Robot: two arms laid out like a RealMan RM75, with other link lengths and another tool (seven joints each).
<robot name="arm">
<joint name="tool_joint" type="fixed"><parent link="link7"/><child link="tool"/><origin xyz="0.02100 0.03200 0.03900" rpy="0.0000 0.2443 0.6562"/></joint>
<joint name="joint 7" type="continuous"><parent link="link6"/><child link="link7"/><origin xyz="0.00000 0.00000 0.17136"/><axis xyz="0 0 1"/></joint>
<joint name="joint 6" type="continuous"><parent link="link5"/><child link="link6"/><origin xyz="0.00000 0.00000 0.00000"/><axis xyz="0 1 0"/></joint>
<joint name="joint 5" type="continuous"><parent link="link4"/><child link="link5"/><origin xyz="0.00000 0.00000 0.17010"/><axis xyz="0 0 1"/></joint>
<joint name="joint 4" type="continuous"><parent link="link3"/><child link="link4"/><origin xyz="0.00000 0.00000 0.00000"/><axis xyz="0 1 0"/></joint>
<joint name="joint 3" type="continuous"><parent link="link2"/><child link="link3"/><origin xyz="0.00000 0.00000 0.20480"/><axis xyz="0 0 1"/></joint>
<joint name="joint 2" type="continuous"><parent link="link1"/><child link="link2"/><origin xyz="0.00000 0.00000 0.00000"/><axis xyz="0 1 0"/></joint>
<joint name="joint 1" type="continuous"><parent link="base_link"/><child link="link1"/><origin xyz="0.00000 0.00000 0.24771"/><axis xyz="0 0 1"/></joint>
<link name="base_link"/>
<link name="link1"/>
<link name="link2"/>
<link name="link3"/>
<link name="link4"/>
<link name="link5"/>
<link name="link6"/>
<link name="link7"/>
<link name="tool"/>
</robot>
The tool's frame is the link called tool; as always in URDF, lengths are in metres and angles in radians. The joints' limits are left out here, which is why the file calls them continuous.
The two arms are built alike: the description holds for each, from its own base.
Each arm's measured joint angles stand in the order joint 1, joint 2, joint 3, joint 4, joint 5, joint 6, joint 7.
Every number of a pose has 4 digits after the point.
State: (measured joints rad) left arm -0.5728 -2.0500 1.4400 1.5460 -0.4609 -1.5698 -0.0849; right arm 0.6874 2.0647 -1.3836 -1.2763 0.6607 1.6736 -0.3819
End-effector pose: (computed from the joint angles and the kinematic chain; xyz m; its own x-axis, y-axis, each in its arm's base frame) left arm -0.1397 0.3324 -0.0137 0.8881 0.4590 -0.0243 0.3727 -0.7502 -0.5461; right arm 0.1528 0.2476 -0.0462 -0.0455 -0.9796 0.1957 -0.9235 -0.0334 -0.3820
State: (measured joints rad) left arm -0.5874 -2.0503 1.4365 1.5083 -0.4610 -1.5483 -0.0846; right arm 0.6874 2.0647 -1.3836 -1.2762 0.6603 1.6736 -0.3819
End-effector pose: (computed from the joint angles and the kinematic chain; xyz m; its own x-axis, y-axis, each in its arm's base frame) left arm -0.1411 0.3362 -0.0164 0.8848 0.4656 -0.0206 0.3803 -0.7468 -0.5456; right arm 0.1529 0.2476 -0.0462 -0.0456 -0.9796 0.1956 -0.9234 -0.0333 -0.3824
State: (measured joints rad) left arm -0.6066 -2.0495 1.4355 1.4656 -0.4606 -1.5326 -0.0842; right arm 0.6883 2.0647 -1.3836 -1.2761 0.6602 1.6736 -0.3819
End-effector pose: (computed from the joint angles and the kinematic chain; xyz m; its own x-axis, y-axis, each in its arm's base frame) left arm -0.1431 0.3389 -0.0199 0.8803 0.4737 -0.0252 0.3863 -0.7467 -0.5416; right arm 0.1527 0.2478 -0.0462 -0.0449 -0.9797 0.1956 -0.9233 -0.0341 -0.3825
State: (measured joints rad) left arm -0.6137 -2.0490 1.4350 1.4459 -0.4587 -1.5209 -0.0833; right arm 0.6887 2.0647 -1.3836 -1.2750 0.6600 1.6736 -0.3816
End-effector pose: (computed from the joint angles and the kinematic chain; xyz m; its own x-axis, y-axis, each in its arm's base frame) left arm -0.1445 0.3408 -0.0211 0.8788 0.4765 -0.0261 0.3878 -0.7450 -0.5428; right arm 0.1528 0.2477 -0.0463 -0.0458 -0.9795 0.1959 -0.9232 -0.0334 -0.3828
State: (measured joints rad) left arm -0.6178 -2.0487 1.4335 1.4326 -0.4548 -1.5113 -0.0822; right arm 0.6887 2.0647 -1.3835 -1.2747 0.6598 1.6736 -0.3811
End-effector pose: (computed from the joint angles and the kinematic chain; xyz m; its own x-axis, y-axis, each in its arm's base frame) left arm -0.1460 0.3426 -0.0214 0.8778 0.4784 -0.0265 0.3880 -0.7422 -0.5464; right arm 0.1528 0.2477 -0.0463 -0.0465 -0.9795 0.1958 -0.9232 -0.0327 -0.3829
